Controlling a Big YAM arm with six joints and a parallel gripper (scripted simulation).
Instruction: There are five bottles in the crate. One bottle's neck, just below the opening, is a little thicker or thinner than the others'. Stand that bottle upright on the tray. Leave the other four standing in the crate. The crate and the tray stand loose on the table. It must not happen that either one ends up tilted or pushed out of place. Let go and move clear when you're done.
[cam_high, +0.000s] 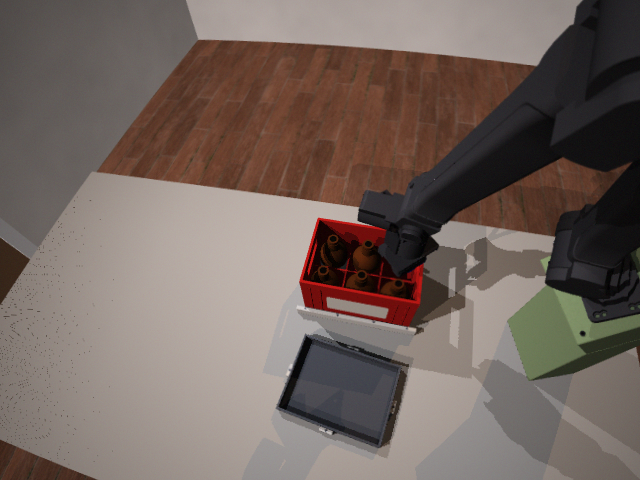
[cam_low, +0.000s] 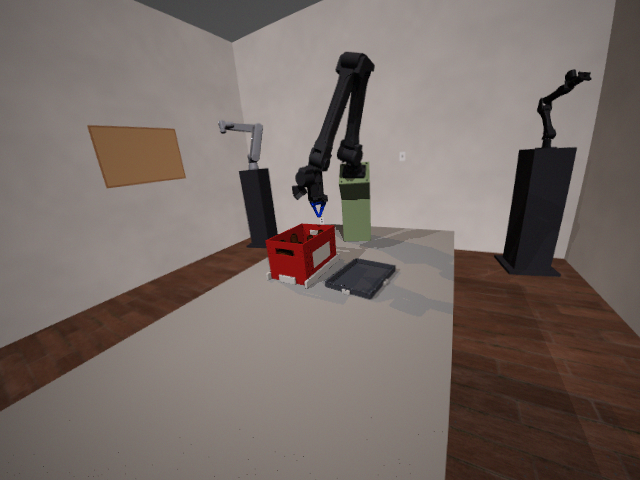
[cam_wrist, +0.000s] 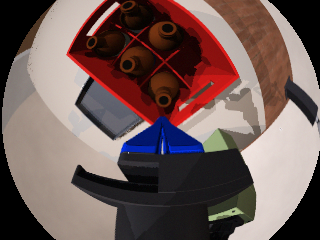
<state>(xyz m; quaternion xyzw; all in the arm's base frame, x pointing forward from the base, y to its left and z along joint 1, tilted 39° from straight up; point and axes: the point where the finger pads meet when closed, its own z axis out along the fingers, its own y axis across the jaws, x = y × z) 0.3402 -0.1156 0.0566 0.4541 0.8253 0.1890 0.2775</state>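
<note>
My hand is 15 cm above the crate, 7 cm short of it and 6 cm to the left of it. Also, from my hand: dark grey tray 22 cm below, 21 cm to the left, 13 cm ahead; brown bottle 17 cm ahead, 15 cm below, 3 cm to the right.
</note>
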